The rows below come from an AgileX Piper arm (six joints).
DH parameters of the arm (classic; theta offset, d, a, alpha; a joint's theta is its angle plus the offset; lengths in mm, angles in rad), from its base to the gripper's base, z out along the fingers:
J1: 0 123 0 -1.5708
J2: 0.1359 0 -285 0
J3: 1.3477 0 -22 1.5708
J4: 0 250.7 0 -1.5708
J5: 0 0 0 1.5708
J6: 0 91 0 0
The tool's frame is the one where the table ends.
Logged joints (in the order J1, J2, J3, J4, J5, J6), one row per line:
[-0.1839, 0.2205, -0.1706, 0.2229, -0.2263, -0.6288]
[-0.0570, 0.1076, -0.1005, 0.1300, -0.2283, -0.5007]
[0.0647, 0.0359, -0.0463, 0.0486, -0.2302, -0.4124]
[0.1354, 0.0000, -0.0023, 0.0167, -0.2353, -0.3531]
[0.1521, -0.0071, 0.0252, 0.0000, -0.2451, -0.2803]
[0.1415, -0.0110, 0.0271, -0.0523, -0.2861, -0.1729]
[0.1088, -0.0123, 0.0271, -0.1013, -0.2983, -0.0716]
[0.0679, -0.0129, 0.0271, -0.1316, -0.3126, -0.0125]
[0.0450, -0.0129, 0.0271, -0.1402, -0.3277, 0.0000]
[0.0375, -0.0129, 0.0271, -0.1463, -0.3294, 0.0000]
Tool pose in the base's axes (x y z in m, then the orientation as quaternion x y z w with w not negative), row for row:
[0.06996, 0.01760, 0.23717, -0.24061, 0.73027, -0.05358, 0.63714]
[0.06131, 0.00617, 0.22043, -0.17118, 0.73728, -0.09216, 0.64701]
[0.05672, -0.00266, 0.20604, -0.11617, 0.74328, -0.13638, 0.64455]
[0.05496, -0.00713, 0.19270, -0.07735, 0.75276, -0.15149, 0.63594]
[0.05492, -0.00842, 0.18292, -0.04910, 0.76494, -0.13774, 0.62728]
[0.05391, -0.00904, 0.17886, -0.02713, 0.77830, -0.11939, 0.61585]
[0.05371, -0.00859, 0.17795, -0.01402, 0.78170, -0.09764, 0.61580]
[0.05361, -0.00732, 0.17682, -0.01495, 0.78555, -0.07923, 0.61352]
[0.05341, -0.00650, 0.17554, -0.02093, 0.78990, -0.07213, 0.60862]
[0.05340, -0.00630, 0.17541, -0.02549, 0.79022, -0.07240, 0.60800]
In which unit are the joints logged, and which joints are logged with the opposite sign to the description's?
The joints are logged in radians. Opposite sign: J1, J5.
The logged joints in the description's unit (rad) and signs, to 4 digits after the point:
[0.1839, 0.2205, -0.1706, 0.2229, 0.2263, -0.6288]
[0.0570, 0.1076, -0.1005, 0.1300, 0.2283, -0.5007]
[-0.0647, 0.0359, -0.0463, 0.0486, 0.2302, -0.4124]
[-0.1354, 0.0000, -0.0023, 0.0167, 0.2353, -0.3531]
[-0.1521, -0.0071, 0.0252, 0.0000, 0.2451, -0.2803]
[-0.1415, -0.0110, 0.0271, -0.0523, 0.2861, -0.1729]
[-0.1088, -0.0123, 0.0271, -0.1013, 0.2983, -0.0716]
[-0.0679, -0.0129, 0.0271, -0.1316, 0.3126, -0.0125]
[-0.0450, -0.0129, 0.0271, -0.1402, 0.3277, 0.0000]
[-0.0375, -0.0129, 0.0271, -0.1463, 0.3294, 0.0000]

